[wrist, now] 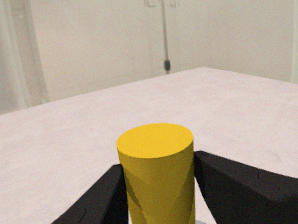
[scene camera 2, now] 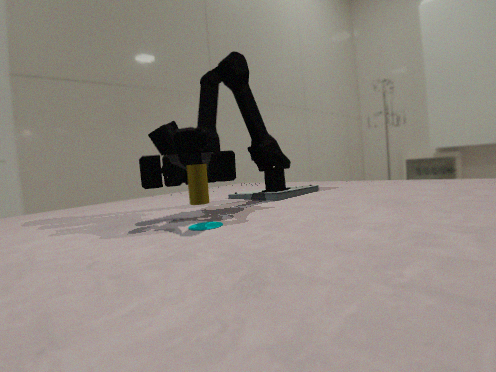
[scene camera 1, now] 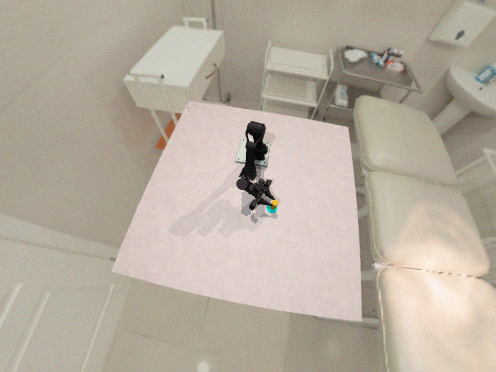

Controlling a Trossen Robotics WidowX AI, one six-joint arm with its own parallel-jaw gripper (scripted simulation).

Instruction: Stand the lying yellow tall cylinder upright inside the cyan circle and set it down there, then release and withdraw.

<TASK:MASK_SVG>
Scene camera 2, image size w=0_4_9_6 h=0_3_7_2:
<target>gripper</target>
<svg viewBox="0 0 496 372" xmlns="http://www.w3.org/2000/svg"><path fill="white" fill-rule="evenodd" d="M235 153L233 151L203 153L201 148L204 148L204 145L208 143L205 130L193 127L177 129L173 132L176 146L175 154L162 157L162 168L160 155L143 156L139 159L142 187L144 189L163 187L161 173L164 176L165 186L181 186L182 183L188 182L186 165L206 164L208 183L233 181L236 178Z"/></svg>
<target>yellow tall cylinder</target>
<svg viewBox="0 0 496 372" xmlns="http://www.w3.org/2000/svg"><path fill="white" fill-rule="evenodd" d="M186 165L190 205L208 204L209 192L206 164Z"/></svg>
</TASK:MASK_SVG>
